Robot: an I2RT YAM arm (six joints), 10 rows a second.
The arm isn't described. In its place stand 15 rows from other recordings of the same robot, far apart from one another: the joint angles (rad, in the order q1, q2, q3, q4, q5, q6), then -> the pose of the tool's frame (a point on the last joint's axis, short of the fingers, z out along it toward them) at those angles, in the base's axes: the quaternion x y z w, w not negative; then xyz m.
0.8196, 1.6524, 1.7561, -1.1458, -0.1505, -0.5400 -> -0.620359, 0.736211, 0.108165, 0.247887, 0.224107, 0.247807, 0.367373
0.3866, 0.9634, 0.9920, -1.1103, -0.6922, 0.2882 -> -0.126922, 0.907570, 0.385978, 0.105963, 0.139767, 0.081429, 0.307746
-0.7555, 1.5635, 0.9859, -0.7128, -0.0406, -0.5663 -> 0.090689, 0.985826, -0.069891, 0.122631, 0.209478, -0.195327, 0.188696
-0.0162, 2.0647, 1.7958, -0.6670, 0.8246, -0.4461 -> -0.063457, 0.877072, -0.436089, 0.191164, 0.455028, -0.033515, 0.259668
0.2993, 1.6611, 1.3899, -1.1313, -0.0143, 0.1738 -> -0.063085, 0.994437, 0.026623, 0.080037, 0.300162, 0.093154, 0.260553
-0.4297, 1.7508, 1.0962, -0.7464, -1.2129, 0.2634 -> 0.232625, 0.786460, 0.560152, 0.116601, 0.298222, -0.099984, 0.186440
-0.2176, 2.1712, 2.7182, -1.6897, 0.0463, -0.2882 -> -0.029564, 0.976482, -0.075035, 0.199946, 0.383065, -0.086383, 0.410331
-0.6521, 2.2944, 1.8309, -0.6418, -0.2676, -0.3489 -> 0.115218, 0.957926, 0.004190, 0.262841, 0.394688, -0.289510, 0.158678
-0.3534, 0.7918, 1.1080, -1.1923, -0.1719, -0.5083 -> -0.101617, 0.931738, -0.068302, 0.341866, 0.113325, -0.035313, 0.350782
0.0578, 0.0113, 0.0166, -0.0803, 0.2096, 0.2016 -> 0.123337, 0.722103, 0.011433, 0.680606, 0.109454, -0.001086, 0.169628
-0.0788, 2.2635, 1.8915, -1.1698, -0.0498, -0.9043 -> -0.401294, 0.915496, 0.015107, 0.024527, 0.440592, -0.033013, 0.173989
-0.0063, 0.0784, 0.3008, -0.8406, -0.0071, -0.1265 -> -0.055003, 0.886990, -0.027273, 0.457689, 0.071856, -0.000200, 0.183220
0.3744, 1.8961, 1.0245, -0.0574, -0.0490, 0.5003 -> 0.051968, 0.947275, 0.154612, 0.275799, 0.347047, 0.138240, 0.127002
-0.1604, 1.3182, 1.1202, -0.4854, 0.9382, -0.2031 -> 0.176829, 0.809565, -0.470795, 0.302800, 0.271563, -0.073020, 0.319742
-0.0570, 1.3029, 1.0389, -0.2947, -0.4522, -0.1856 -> -0.163212, 0.843661, 0.137481, 0.492643, 0.292598, -0.001115, 0.305874
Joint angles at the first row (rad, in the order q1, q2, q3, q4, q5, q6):
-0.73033 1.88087 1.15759 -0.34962 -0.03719 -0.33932
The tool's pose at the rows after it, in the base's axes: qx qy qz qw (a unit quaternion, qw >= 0); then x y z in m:
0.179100, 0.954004, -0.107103, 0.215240, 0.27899, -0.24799, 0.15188
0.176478, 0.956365, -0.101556, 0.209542, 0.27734, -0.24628, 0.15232
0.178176, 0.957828, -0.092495, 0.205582, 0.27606, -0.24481, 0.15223
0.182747, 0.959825, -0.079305, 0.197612, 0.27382, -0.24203, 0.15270
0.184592, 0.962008, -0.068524, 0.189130, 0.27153, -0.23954, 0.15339
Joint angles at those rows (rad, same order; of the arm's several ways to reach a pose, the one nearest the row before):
-0.73033 1.87322 1.15224 -0.36565 -0.03872 -0.34962
-0.73034 1.86827 1.15109 -0.38548 -0.04368 -0.35497
-0.73072 1.86597 1.15108 -0.40417 -0.05436 -0.35039
-0.73033 1.86026 1.15110 -0.43737 -0.06656 -0.33970
-0.73032 1.85455 1.15150 -0.46942 -0.07572 -0.33588

